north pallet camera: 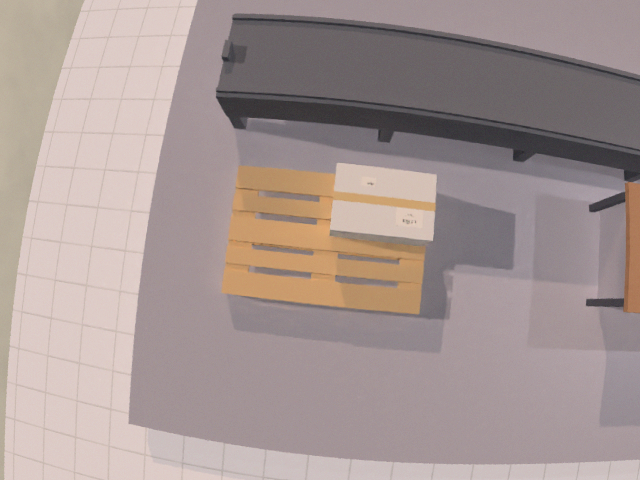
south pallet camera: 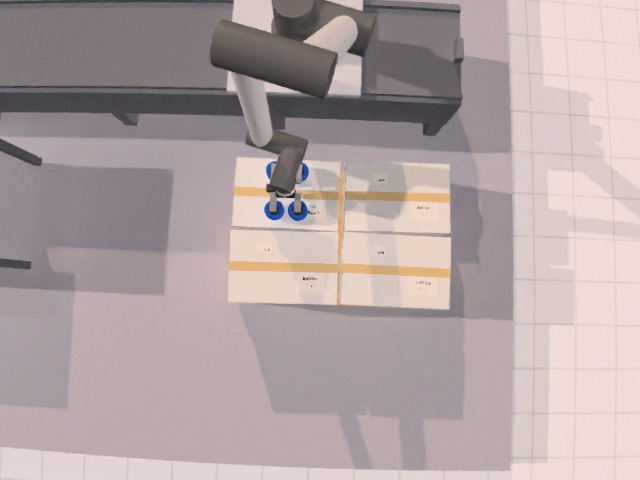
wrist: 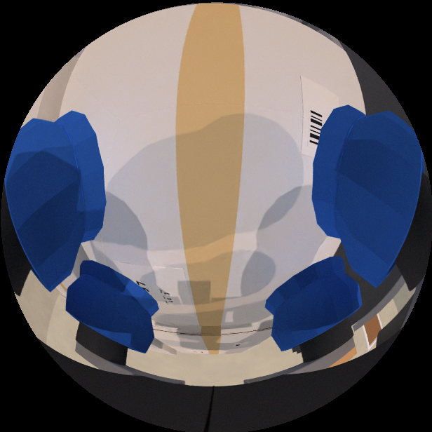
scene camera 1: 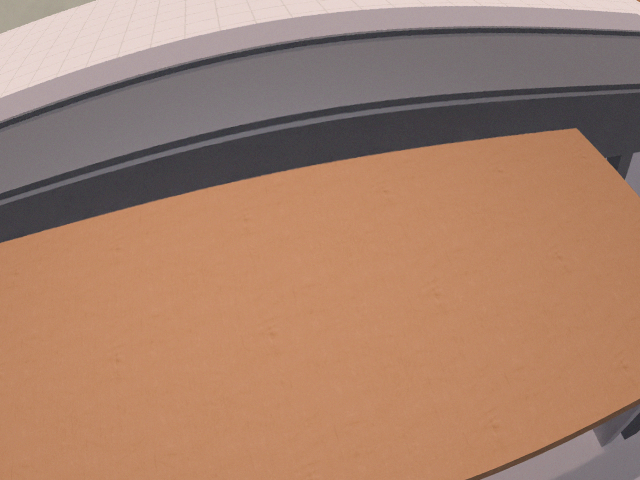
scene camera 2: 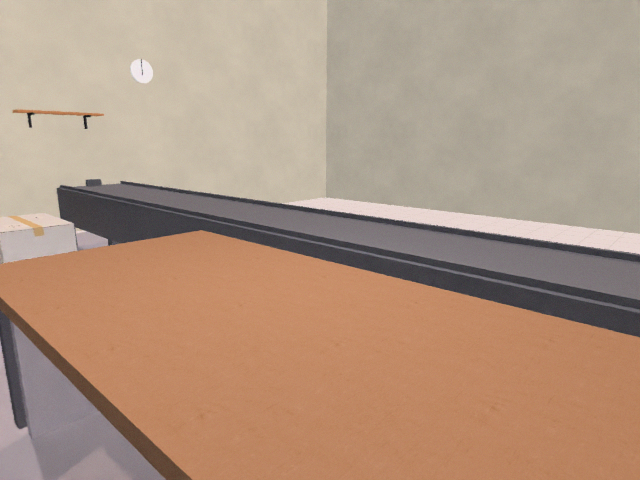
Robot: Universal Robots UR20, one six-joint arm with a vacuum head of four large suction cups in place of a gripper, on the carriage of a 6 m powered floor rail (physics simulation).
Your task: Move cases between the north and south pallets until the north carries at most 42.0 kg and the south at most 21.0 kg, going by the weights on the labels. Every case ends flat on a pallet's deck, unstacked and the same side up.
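Pixels of known places: arm's base, origin of the base link: (south pallet camera: pixel 296 39).
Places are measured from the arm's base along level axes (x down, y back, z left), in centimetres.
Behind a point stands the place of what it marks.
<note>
My suction gripper (south pallet camera: pixel 285 191) @(x 12.7, y -80.0, z -1.9 cm) (wrist: pixel 214 215) is open, its four blue cups just above the back-left case (south pallet camera: pixel 248 175) @(x 17.3, y -70.8, z -23.7 cm) (wrist: pixel 140 75) in the south pallet camera. Cup shadows fall on that case's top; a cup partly hides its weight label. The back-right case (south pallet camera: pixel 434 180) @(x 15.4, y -70.0, z 77.8 cm), front-left case (south pallet camera: pixel 248 289) @(x 13.5, y -132.5, z -19.7 cm) and front-right case (south pallet camera: pixel 361 294) @(x 12.8, y -132.9, z 39.3 cm) lie flat beside it, side by side, and hide the south pallet. One white case (north pallet camera: pixel 361 214) @(x 15.5, y -88.7, z -510.8 cm) lies flat on the back-right part of the north pallet (north pallet camera: pixel 273 232) @(x 42.5, y -100.0, z -560.8 cm). The label weights are too small to read.
The dark rail (scene camera 1: pixel 310 82) (scene camera 2: pixel 310 222) (north pallet camera: pixel 413 67) (south pallet camera: pixel 129 51) runs behind both pallets and carries the arm. A brown table (scene camera 1: pixel 310 310) @(x 4.0, y -89.8, z -254.0 cm) (scene camera 2: pixel 310 361) @(x 4.0, y -101.3, z -231.1 cm) (north pallet camera: pixel 633 248) @(x 3.9, y -91.5, z -342.0 cm) stands in front of the rail. Another view of a taped white case (scene camera 2: pixel 56 237) @(x 22.9, y -71.3, z -469.9 cm) is at scene camera 2's left edge.
</note>
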